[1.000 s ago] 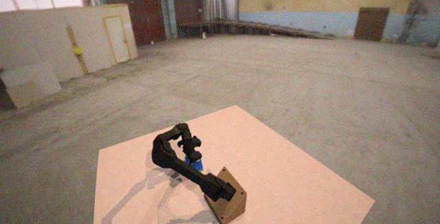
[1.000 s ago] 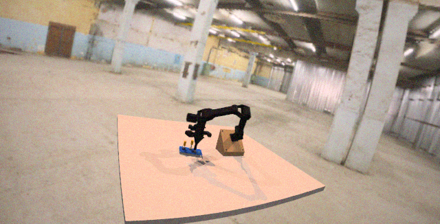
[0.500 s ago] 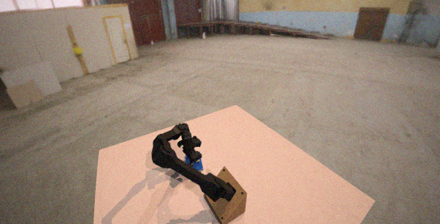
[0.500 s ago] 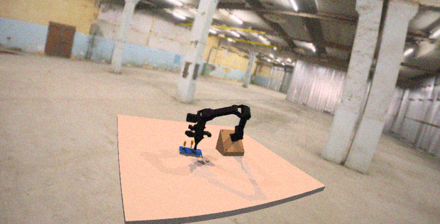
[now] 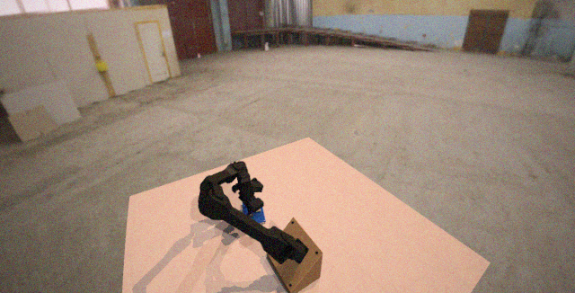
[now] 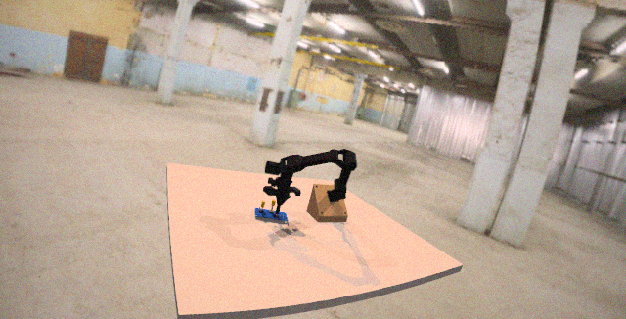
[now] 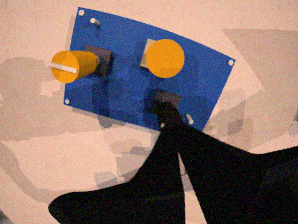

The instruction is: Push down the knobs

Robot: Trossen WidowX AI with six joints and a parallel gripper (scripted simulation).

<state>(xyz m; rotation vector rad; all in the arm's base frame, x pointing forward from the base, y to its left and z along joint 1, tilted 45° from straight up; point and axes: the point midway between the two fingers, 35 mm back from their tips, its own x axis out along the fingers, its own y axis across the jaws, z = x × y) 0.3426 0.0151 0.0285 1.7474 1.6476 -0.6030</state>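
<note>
Right now my gripper tip is 10 mm above the black knob.
</note>
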